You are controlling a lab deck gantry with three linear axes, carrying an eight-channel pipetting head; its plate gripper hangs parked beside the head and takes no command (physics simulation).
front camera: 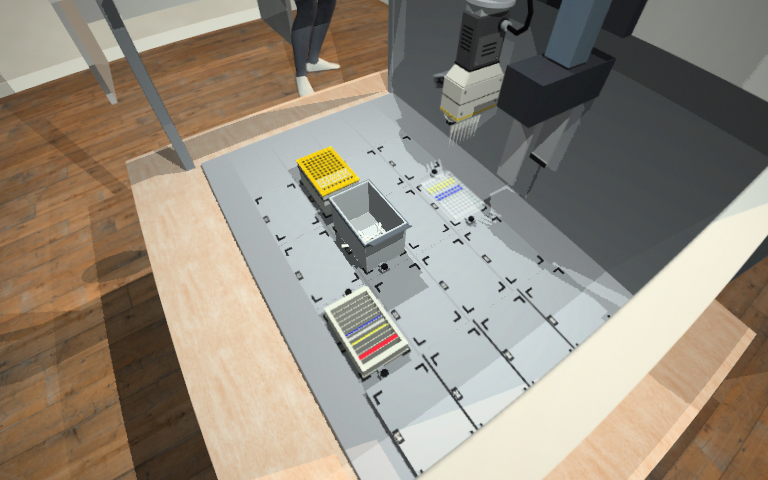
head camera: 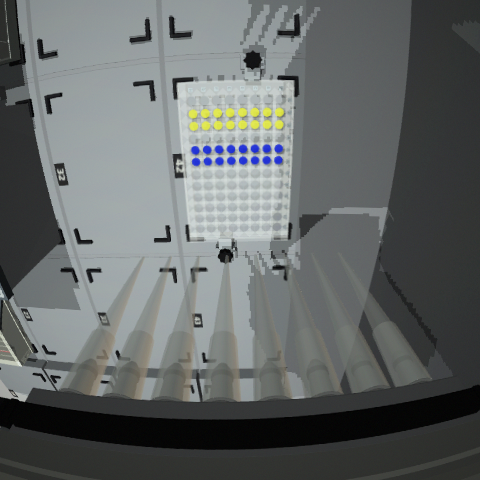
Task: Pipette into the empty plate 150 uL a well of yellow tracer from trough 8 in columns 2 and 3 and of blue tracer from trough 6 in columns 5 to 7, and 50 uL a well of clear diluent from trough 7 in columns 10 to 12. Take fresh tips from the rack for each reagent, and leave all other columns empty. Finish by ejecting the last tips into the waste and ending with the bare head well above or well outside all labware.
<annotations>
same spot on wall: (head camera: 418,280) = (front camera: 525,170)
</annotations>
